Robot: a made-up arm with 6 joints.
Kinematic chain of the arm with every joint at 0, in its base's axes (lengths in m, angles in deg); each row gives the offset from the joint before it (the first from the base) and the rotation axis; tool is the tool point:
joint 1: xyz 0 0 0.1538 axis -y
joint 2: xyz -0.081 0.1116 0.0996 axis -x
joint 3: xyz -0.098 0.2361 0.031 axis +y
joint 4: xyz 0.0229 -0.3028 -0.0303 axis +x
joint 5: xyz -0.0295 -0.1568 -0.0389 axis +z
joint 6: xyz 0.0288 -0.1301 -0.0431 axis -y
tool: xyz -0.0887 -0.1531 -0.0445
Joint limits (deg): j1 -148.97..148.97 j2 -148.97..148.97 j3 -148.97..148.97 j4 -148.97..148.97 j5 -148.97..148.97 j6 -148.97..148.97
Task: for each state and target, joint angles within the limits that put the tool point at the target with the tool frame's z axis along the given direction. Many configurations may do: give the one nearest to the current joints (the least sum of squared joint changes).
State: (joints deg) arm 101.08 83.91 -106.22 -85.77 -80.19 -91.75
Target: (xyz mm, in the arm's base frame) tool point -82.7 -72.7 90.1 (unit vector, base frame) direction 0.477 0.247 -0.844
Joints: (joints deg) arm 66.90 38.63 -82.87 -92.43 -132.84 -49.44
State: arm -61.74 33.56 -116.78 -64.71 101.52 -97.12
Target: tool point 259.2 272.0 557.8 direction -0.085 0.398 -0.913
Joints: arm -80.06 60.60 -114.88 -54.97 99.68 -100.59
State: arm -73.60 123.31 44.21 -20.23 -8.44 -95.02
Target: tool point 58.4 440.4 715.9 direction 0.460 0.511 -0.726
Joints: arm -47.34 133.65 22.15 0.09 -21.70 -40.54
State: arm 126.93 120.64 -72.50 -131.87 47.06 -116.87
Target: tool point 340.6 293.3 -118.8 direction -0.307 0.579 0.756
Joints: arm 117.60 131.79 -63.49 -111.27 36.79 -96.89
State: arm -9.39 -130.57 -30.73 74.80 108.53 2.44
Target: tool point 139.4 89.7 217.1 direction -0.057 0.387 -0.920
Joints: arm 15.75 -143.91 -43.29 42.64 114.20 14.70
